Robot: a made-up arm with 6 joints. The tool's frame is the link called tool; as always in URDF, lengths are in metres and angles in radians.
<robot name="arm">
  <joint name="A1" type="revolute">
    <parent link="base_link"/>
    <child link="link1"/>
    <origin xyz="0 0 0.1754" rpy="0 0 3.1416"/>
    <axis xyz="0 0 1"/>
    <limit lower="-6.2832" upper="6.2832" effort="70" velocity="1.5"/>
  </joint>
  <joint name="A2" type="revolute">
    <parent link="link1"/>
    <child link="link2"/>
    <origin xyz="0 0 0" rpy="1.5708 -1.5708 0"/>
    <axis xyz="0 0 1"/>
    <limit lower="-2.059" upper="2.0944" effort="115" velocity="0.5"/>
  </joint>
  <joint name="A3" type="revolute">
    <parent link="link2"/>
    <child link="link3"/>
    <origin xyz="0.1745 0.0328 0" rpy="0 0 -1.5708"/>
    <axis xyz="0 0 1"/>
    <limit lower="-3.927" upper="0.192" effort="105" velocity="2.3"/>
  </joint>
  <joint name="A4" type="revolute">
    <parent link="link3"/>
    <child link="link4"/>
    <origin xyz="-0.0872 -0.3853 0" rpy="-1.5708 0 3.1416"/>
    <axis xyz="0 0 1"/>
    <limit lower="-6.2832" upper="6.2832" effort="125" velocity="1.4"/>
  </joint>
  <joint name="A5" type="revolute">
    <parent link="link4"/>
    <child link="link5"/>
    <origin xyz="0 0 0" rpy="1.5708 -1.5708 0"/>
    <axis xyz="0 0 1"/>
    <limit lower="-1.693" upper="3.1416" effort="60" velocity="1.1"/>
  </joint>
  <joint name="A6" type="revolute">
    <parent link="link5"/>
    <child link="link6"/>
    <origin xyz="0.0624 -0.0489 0" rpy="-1.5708 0 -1.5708"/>
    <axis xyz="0 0 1"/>
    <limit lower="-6.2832" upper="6.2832" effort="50" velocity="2.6"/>
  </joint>
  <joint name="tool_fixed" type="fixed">
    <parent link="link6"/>
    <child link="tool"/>
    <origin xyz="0 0 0" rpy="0 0 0"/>
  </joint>
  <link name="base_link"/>
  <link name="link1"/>
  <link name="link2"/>
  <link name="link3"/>
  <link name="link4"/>
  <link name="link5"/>
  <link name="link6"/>
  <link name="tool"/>
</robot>
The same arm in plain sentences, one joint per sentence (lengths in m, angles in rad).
The arm has six revolute joints in a row. What follows holds with every joint at zero, and every direction is one of the base frame's.
Joint 1 sits 0.1754 m along +z from the base frame's origin and rotates about +z, from -6.2832 to 6.2832 rad.
Joint 2 sits at the same point as joint 1 and rotates about +y, from -2.059 to 2.0944 rad.
Joint 3 sits 0.0328 m along +x and 0.1745 m along +z from joint 2 and rotates about +y, from -3.927 to 0.192 rad.
Joint 4 sits 0.0872 m along +x and 0.3853 m along -z from joint 3 and rotates about -z, from -6.2832 to 6.2832 rad.
Joint 5 sits at the same point as joint 4 and rotates about +y, from -1.693 to 3.1416 rad.
Joint 6 sits 0.0489 m along +x and 0.0624 m along -z from joint 5 and rotates about -z, from -6.2832 to 6.2832 rad.
The tool frame, which is the frame that the pose is given for, sits at the same point as joint 6; its axes are the base frame's turned by roll 3.1416, pitch 0 and yaw 0 rad (as in URDF: about the fixed x, then y, then z).

